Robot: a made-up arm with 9 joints. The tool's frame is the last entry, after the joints.
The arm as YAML. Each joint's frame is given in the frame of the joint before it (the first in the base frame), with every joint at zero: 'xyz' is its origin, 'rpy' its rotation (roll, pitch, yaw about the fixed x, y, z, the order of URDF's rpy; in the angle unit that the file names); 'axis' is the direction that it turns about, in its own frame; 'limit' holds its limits. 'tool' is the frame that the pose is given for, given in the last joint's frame.
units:
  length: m
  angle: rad
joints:
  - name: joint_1
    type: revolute
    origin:
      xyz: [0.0, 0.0, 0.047]
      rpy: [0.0, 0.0, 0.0]
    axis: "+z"
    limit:
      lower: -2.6
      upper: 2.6
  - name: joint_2
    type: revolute
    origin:
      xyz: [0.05, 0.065, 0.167]
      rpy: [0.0, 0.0, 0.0]
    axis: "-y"
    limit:
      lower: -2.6
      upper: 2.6
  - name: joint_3
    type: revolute
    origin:
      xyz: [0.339, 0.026, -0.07]
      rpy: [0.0, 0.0, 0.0]
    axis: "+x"
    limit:
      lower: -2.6
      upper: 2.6
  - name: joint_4
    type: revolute
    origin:
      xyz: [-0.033, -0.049, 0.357]
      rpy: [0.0, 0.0, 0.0]
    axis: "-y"
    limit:
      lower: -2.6
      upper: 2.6
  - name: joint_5
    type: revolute
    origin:
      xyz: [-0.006, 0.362, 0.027]
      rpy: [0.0, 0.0, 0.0]
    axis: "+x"
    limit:
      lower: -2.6
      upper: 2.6
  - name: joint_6
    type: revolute
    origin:
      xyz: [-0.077, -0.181, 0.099]
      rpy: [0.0, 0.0, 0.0]
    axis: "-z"
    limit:
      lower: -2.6
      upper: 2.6
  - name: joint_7
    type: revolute
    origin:
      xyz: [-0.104, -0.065, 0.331]
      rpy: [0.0, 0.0, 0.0]
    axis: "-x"
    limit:
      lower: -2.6
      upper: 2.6
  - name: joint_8
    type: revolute
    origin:
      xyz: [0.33, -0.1, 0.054]
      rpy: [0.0, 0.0, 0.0]
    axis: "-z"
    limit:
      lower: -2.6
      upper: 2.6
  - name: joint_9
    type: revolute
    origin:
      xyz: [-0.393, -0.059, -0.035]
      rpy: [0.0, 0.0, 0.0]
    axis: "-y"
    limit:
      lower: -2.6
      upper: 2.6
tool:
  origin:
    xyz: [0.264, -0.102, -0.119]
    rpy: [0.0, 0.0, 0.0]
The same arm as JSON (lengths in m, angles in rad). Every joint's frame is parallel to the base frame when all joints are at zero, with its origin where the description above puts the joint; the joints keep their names.
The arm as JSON. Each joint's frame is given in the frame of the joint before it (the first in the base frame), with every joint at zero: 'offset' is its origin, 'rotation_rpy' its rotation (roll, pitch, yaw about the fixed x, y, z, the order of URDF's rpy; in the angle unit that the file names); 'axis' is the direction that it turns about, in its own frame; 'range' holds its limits. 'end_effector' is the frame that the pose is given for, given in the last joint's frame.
{"length_unit": "m", "angle_unit": "rad", "chain": [{"id": "joint_1", "offset": [0.0, 0.0, 0.047], "rotation_rpy": [0.0, 0.0, 0.0], "axis": "+z", "range": [-2.6, 2.6]}, {"id": "joint_2", "offset": [0.05, 0.065, 0.167], "rotation_rpy": [0.0, 0.0, 0.0], "axis": "-y", "range": [-2.6, 2.6]}, {"id": "joint_3", "offset": [0.339, 0.026, -0.07], "rotation_rpy": [0.0, 0.0, 0.0], "axis": "+x", "range": [-2.6, 2.6]}, {"id": "joint_4", "offset": [-0.033, -0.049, 0.357], "rotation_rpy": [0.0, 0.0, 0.0], "axis": "-y", "range": [-2.6, 2.6]}, {"id": "joint_5", "offset": [-0.006, 0.362, 0.027], "rotation_rpy": [0.0, 0.0, 0.0], "axis": "+x", "range": [-2.6, 2.6]}, {"id": "joint_6", "offset": [-0.077, -0.181, 0.099], "rotation_rpy": [0.0, 0.0, 0.0], "axis": "-z", "range": [-2.6, 2.6]}, {"id": "joint_7", "offset": [-0.104, -0.065, 0.331], "rotation_rpy": [0.0, 0.0, 0.0], "axis": "-x", "range": [-2.6, 2.6]}, {"id": "joint_8", "offset": [0.33, -0.1, 0.054], "rotation_rpy": [0.0, 0.0, 0.0], "axis": "-z", "range": [-2.6, 2.6]}, {"id": "joint_9", "offset": [-0.393, -0.059, -0.035], "rotation_rpy": [0.0, 0.0, 0.0], "axis": "-y", "range": [-2.6, 2.6]}], "end_effector": {"offset": [0.264, -0.102, -0.119], "rotation_rpy": [0.0, 0.0, 0.0]}}
